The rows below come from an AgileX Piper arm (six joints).
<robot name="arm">
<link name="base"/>
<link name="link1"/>
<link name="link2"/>
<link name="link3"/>
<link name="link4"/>
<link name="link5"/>
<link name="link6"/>
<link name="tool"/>
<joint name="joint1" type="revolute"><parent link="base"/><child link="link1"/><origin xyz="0.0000 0.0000 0.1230"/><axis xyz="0 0 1"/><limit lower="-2.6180" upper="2.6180"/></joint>
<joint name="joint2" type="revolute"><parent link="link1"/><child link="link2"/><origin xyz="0.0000 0.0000 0.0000"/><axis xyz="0 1 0"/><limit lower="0.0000" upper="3.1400"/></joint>
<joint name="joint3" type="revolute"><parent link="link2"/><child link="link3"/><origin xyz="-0.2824 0.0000 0.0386"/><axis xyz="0 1 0"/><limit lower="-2.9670" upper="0.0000"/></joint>
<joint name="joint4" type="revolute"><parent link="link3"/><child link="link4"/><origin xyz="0.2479 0.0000 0.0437"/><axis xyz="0.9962 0 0.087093"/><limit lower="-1.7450" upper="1.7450"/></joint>
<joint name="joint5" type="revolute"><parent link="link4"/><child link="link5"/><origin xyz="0.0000 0.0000 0.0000"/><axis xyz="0 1 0"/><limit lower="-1.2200" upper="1.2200"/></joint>
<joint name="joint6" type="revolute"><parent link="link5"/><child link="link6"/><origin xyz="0.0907 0.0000 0.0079"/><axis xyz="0.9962 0 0.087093"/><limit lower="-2.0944" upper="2.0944"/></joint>
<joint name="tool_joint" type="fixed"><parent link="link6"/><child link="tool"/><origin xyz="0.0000 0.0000 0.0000" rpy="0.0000 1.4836 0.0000"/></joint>
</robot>
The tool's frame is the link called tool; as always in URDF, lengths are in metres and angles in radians.
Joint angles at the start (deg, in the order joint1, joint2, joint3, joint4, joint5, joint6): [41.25 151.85 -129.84 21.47 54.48 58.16]
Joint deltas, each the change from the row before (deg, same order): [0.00 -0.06 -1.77 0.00 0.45 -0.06]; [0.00 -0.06 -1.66 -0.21 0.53 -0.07]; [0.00 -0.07 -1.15 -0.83 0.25 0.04]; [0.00 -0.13 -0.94 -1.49 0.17 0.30]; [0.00 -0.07 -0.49 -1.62 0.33 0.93]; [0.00 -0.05 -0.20 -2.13 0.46 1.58]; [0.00 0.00 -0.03 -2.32 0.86 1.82]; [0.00 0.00 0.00 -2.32 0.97 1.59]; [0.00 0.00 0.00 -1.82 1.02 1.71]
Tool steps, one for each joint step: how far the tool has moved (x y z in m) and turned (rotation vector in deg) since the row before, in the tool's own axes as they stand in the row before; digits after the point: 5 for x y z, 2 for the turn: [0.00013 0.00669 -0.00685 -1.27 -0.33 -0.61]; [-0.00001 0.00597 -0.00647 -1.01 -0.41 -0.70]; [-0.00087 0.00394 -0.00474 -0.52 -0.84 -0.79]; [-0.00165 0.00302 -0.00452 -0.17 -1.32 -0.84]; [-0.00169 0.00067 -0.00240 0.47 -1.17 -0.12]; [-0.00214 -0.00105 -0.00121 1.06 -1.40 0.34]; [-0.00208 -0.00256 -0.00017 1.65 -1.32 0.55]; [-0.00210 -0.00278 -0.00007 1.75 -1.33 0.36]; [-0.00155 -0.00252 -0.00005 1.58 -0.99 0.77]
